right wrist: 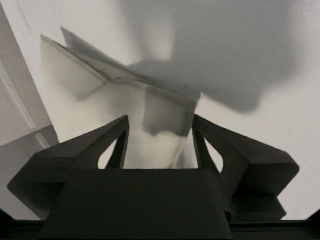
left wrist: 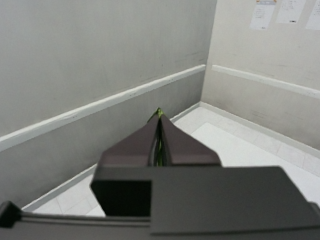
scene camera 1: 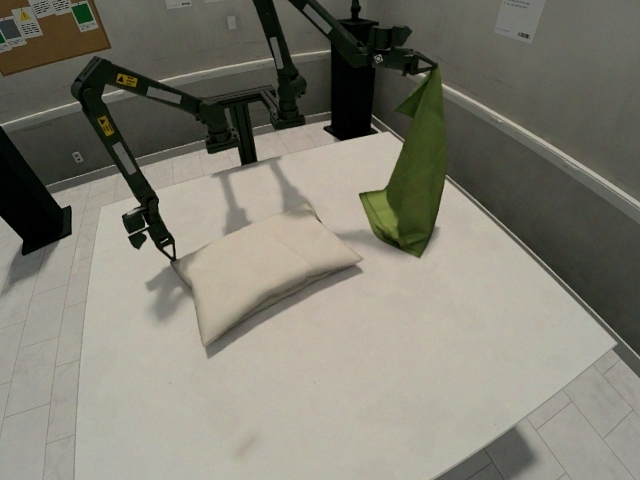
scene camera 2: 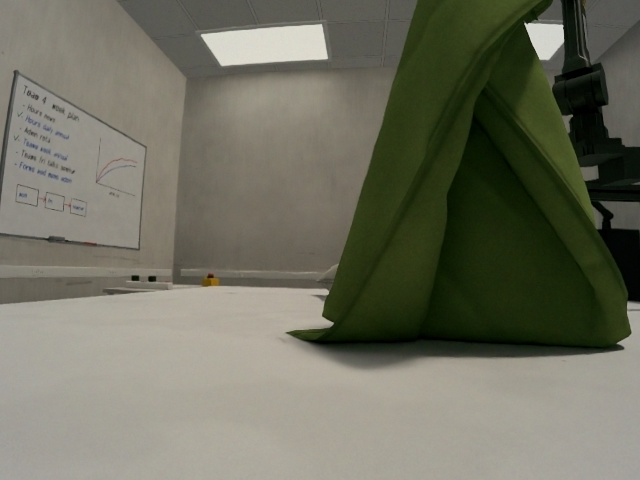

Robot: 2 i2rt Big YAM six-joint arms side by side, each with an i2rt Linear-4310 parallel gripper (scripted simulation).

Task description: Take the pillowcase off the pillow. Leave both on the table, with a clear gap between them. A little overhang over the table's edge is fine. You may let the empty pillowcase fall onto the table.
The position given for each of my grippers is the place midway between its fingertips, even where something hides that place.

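Note:
There's a green pillowcase point(scene camera 2: 474, 222), and scene camera 1 has the pillowcase point(scene camera 1: 403, 214) too. You'd also see a pillow point(scene camera 1: 232, 278), and the right wrist view gives you that same pillow point(right wrist: 83, 94) again. As for me, there's my left gripper point(left wrist: 159, 120) and my right gripper point(right wrist: 160, 120).

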